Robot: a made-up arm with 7 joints.
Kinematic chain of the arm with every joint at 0, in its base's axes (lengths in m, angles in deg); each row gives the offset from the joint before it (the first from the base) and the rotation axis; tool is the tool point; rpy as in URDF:
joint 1: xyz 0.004 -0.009 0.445 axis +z
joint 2: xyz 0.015 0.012 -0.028 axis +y
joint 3: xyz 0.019 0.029 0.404 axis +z
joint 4: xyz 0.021 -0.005 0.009 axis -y
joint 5: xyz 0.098 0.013 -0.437 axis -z
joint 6: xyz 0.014 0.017 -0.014 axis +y
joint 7: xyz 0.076 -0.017 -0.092 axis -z
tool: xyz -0.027 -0.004 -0.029 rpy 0 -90 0
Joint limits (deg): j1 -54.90..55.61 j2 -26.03..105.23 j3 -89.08..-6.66 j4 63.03..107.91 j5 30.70..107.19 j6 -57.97..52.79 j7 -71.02..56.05
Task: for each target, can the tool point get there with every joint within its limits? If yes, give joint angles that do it. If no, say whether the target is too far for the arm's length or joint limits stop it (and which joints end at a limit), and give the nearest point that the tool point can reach.
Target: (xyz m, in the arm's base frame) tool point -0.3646 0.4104 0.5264
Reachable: no: joint limits stop it (at a limit: joint 1, joint 2, joint 3, joint 4, joint 6, joint 7) | nearest point -0.4534 -0.0800 0.5993 | short by 0.504 m
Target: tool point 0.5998 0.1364 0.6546
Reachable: yes | joints 45.54 13.18 -28.42 71.62 93.43 -37.59 32.74
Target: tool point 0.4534 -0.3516 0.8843
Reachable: yes | joints 44.98 -7.92 -75.37 83.28 58.58 7.33 -38.52
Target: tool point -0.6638 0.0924 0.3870
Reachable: no: joint limits stop it (at a limit: joint 1, joint 2, joint 3, joint 4, joint 7) | nearest point -0.4770 -0.0965 0.6008 | short by 0.341 m
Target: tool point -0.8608 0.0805 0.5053
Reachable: no: joint limits stop it (at a limit: joint 1, joint 2, joint 3, joint 7) | nearest point -0.5385 -0.0976 0.6868 | short by 0.411 m
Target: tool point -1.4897 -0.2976 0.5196
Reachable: no: too far | nearest point -0.5758 -0.1672 0.7507 | short by 0.952 m
